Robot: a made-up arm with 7 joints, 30 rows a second.
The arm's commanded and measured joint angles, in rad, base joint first. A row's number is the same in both.
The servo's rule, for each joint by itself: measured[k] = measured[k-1] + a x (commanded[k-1-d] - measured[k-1]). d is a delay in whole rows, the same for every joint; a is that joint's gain. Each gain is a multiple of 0.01, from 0.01 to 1. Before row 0 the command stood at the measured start. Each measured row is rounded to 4 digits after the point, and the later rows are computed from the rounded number. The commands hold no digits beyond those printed.
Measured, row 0:
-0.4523 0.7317 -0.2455 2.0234 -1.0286 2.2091 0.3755
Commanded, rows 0 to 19:
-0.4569 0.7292 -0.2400 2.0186 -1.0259 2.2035 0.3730
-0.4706 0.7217 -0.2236 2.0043 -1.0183 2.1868 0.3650
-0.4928 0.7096 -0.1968 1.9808 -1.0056 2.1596 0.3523
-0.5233 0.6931 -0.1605 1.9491 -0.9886 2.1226 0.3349
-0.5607 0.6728 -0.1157 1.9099 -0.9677 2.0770 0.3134
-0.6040 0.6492 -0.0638 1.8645 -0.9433 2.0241 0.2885
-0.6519 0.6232 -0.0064 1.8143 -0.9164 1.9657 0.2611
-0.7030 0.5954 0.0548 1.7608 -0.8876 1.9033 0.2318
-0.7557 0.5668 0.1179 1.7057 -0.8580 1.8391 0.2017
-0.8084 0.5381 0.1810 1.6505 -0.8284 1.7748 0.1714
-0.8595 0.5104 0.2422 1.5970 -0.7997 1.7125 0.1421
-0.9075 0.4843 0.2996 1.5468 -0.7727 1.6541 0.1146
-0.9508 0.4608 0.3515 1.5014 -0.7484 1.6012 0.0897
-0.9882 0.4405 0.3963 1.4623 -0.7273 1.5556 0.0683
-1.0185 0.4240 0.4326 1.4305 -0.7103 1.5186 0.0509
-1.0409 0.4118 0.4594 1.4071 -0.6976 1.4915 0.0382
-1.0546 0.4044 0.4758 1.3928 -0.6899 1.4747 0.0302
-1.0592 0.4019 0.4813 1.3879 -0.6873 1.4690 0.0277
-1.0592 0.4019 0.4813 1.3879 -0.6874 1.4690 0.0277
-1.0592 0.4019 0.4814 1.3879 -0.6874 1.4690 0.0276
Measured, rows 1 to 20:
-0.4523 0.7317 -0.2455 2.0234 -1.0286 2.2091 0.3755
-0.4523 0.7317 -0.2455 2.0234 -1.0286 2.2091 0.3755
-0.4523 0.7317 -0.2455 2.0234 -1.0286 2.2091 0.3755
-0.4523 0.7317 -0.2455 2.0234 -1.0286 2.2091 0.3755
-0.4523 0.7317 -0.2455 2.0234 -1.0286 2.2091 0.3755
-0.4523 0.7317 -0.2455 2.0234 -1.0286 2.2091 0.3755
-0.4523 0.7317 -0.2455 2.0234 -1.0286 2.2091 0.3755
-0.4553 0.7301 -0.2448 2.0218 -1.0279 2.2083 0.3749
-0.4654 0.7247 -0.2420 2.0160 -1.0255 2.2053 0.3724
-0.4835 0.7150 -0.2361 2.0044 -1.0205 2.1989 0.3674
-0.5098 0.7010 -0.2263 1.9862 -1.0125 2.1882 0.3593
-0.5434 0.6830 -0.2119 1.9610 -1.0013 2.1726 0.3478
-0.5834 0.6614 -0.1926 1.9292 -0.9868 2.1518 0.3330
-0.6286 0.6370 -0.1684 1.8913 -0.9692 2.1257 0.3150
-0.6777 0.6104 -0.1394 1.8482 -0.9488 2.0946 0.2942
-0.7292 0.5825 -0.1060 1.8012 -0.9261 2.0588 0.2711
-0.7815 0.5541 -0.0687 1.7515 -0.9017 2.0190 0.2462
-0.8330 0.5261 -0.0283 1.7005 -0.8762 1.9761 0.2202
-0.8822 0.4993 0.0143 1.6498 -0.8503 1.9310 0.1938
-0.9275 0.4747 0.0581 1.6008 -0.8248 1.8848 0.1678
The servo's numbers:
d 7
a 0.66 0.64 0.13 0.33 0.25 0.14 0.25

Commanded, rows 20 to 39:
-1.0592 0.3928 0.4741 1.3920 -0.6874 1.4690 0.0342
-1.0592 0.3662 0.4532 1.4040 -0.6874 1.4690 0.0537
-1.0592 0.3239 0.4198 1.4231 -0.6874 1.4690 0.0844
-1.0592 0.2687 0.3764 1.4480 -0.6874 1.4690 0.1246
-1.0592 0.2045 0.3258 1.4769 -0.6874 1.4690 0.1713
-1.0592 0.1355 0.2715 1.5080 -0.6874 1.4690 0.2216
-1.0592 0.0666 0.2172 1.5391 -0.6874 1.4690 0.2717
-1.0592 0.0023 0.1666 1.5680 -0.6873 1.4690 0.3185
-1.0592 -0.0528 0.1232 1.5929 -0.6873 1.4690 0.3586
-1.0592 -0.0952 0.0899 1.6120 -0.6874 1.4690 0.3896
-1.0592 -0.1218 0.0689 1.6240 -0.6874 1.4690 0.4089
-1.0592 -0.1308 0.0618 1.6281 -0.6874 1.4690 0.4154
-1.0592 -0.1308 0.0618 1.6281 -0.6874 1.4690 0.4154
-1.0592 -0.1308 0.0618 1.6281 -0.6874 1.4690 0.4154
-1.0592 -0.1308 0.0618 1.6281 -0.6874 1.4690 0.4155
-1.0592 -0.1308 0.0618 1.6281 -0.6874 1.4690 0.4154
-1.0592 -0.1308 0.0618 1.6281 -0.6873 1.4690 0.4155
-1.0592 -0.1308 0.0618 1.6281 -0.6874 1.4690 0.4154
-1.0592 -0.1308 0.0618 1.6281 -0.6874 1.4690 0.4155
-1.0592 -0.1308 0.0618 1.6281 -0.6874 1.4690 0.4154
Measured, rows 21 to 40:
-0.9676 0.4528 0.1021 1.5551 -0.8004 1.8387 0.1429
-1.0012 0.4344 0.1451 1.5140 -0.7779 1.7939 0.1199
-1.0274 0.4199 0.1860 1.4787 -0.7578 1.7516 0.0995
-1.0454 0.4100 0.2237 1.4504 -0.7408 1.7128 0.0822
-1.0545 0.4048 0.2572 1.4298 -0.7274 1.6787 0.0686
-1.0576 0.4029 0.2863 1.4160 -0.7174 1.6493 0.0584
-1.0587 0.4023 0.3117 1.4067 -0.7099 1.6241 0.0507
-1.0590 0.3962 0.3328 1.4018 -0.7043 1.6024 0.0466
-1.0591 0.3770 0.3485 1.4025 -0.7001 1.5837 0.0484
-1.0592 0.3430 0.3578 1.4093 -0.6969 1.5676 0.0574
-1.0592 0.2954 0.3602 1.4221 -0.6945 1.5538 0.0742
-1.0592 0.2372 0.3557 1.4402 -0.6927 1.5419 0.0985
-1.0592 0.1721 0.3448 1.4626 -0.6914 1.5317 0.1293
-1.0592 0.1046 0.3282 1.4878 -0.6904 1.5229 0.1649
-1.0592 0.0391 0.3072 1.5143 -0.6896 1.5154 0.2033
-1.0592 -0.0197 0.2833 1.5402 -0.6890 1.5089 0.2421
-1.0592 -0.0680 0.2582 1.5639 -0.6886 1.5033 0.2790
-1.0592 -0.1024 0.2336 1.5837 -0.6883 1.4985 0.3115
-1.0592 -0.1206 0.2113 1.5984 -0.6881 1.4944 0.3375
-1.0592 -0.1271 0.1919 1.6082 -0.6879 1.4908 0.3570

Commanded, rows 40 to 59:
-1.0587 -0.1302 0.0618 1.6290 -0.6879 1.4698 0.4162
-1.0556 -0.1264 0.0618 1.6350 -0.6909 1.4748 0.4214
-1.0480 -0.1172 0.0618 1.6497 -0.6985 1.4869 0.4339
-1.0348 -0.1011 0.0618 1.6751 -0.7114 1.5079 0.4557
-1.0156 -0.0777 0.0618 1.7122 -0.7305 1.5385 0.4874
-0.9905 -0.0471 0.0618 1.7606 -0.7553 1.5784 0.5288
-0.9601 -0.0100 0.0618 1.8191 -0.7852 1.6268 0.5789
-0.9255 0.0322 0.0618 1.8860 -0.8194 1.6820 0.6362
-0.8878 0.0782 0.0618 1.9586 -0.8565 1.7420 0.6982
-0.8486 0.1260 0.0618 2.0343 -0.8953 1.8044 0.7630
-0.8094 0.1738 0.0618 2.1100 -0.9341 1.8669 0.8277
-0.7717 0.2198 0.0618 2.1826 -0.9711 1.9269 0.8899
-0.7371 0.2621 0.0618 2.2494 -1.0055 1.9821 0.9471
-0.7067 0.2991 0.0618 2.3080 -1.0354 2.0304 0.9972
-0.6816 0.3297 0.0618 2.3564 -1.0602 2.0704 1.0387
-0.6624 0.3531 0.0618 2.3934 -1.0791 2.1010 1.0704
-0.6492 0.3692 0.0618 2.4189 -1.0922 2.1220 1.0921
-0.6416 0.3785 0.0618 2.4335 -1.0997 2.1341 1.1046
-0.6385 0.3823 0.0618 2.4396 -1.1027 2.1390 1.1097
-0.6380 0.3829 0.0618 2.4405 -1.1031 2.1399 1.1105
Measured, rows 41 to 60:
-1.0592 -0.1295 0.1750 1.6148 -0.6878 1.4877 0.3716
-1.0592 -0.1303 0.1603 1.6192 -0.6877 1.4851 0.3826
-1.0592 -0.1306 0.1475 1.6221 -0.6876 1.4828 0.3908
-1.0592 -0.1307 0.1364 1.6241 -0.6875 1.4809 0.3970
-1.0592 -0.1308 0.1267 1.6254 -0.6875 1.4792 0.4016
-1.0592 -0.1308 0.1183 1.6263 -0.6875 1.4778 0.4051
-1.0592 -0.1308 0.1110 1.6269 -0.6875 1.4766 0.4077
-1.0589 -0.1304 0.1046 1.6276 -0.6876 1.4756 0.4098
-1.0567 -0.1278 0.0990 1.6300 -0.6884 1.4755 0.4127
-1.0510 -0.1210 0.0942 1.6365 -0.6909 1.4771 0.4180
-1.0403 -0.1083 0.0900 1.6492 -0.6960 1.4814 0.4274
-1.0240 -0.0887 0.0863 1.6700 -0.7046 1.4894 0.4424
-1.0019 -0.0621 0.0831 1.6999 -0.7173 1.5019 0.4640
-0.9743 -0.0288 0.0803 1.7392 -0.7343 1.5194 0.4927
-0.9421 0.0102 0.0779 1.7876 -0.7556 1.5422 0.5286
-0.9063 0.0537 0.0758 1.8440 -0.7808 1.5702 0.5710
-0.8682 0.1000 0.0740 1.9068 -0.8094 1.6030 0.6190
-0.8294 0.1472 0.0724 1.9739 -0.8406 1.6399 0.6712
-0.7913 0.1937 0.0710 2.0428 -0.8732 1.6801 0.7259
-0.7555 0.2375 0.0698 2.1110 -0.9063 1.7224 0.7812

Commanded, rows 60 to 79:
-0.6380 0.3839 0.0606 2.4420 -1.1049 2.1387 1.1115
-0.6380 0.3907 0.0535 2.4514 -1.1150 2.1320 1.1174
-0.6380 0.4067 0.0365 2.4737 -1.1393 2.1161 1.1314
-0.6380 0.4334 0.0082 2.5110 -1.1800 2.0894 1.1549
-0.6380 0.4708 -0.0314 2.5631 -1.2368 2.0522 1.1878
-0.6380 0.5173 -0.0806 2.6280 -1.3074 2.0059 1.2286
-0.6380 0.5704 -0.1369 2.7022 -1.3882 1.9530 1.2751
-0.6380 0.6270 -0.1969 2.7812 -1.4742 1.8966 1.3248
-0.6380 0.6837 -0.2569 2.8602 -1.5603 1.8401 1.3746
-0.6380 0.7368 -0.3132 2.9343 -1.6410 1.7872 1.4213
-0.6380 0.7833 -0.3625 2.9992 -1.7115 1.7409 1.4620
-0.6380 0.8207 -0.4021 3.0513 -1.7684 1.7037 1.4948
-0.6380 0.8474 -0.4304 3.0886 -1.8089 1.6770 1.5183
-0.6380 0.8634 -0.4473 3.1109 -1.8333 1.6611 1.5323
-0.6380 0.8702 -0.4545 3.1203 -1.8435 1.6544 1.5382
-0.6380 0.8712 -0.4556 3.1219 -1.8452 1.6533 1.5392
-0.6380 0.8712 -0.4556 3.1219 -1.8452 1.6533 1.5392
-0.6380 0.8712 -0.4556 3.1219 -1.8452 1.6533 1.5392
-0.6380 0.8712 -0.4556 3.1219 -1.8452 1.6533 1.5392
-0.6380 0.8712 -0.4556 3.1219 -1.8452 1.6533 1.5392
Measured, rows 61 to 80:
-0.7233 0.2769 0.0688 2.1760 -0.9386 1.7655 0.8352
-0.6958 0.3107 0.0679 2.2355 -0.9690 1.8082 0.8861
-0.6738 0.3378 0.0671 2.2876 -0.9965 1.8492 0.9322
-0.6576 0.3579 0.0664 2.3309 -1.0204 1.8874 0.9722
-0.6470 0.3711 0.0658 2.3648 -1.0402 1.9219 1.0053
-0.6414 0.3783 0.0653 2.3895 -1.0558 1.9523 1.0314
-0.6392 0.3812 0.0648 2.4063 -1.0676 1.9786 1.0512
-0.6384 0.3829 0.0643 2.4181 -1.0769 2.0010 1.0663
-0.6381 0.3879 0.0629 2.4291 -1.0864 2.0193 1.0791
-0.6380 0.3999 0.0595 2.4438 -1.0996 2.0329 1.0922
-0.6380 0.4213 0.0528 2.4660 -1.1197 2.0408 1.1079
-0.6380 0.4530 0.0419 2.4980 -1.1490 2.0424 1.1279
-0.6380 0.4942 0.0260 2.5409 -1.1886 2.0373 1.1531
-0.6380 0.5430 0.0048 2.5941 -1.2385 2.0255 1.1836
-0.6380 0.5968 -0.0214 2.6558 -1.2974 2.0075 1.2189
-0.6380 0.6524 -0.0520 2.7233 -1.3631 1.9841 1.2578
-0.6380 0.7064 -0.0860 2.7929 -1.4326 1.9565 1.2987
-0.6380 0.7556 -0.1219 2.8610 -1.5023 1.9263 1.3395
-0.6380 0.7973 -0.1583 2.9238 -1.5688 1.8951 1.3783
-0.6380 0.8294 -0.1937 2.9782 -1.6288 1.8646 1.4133

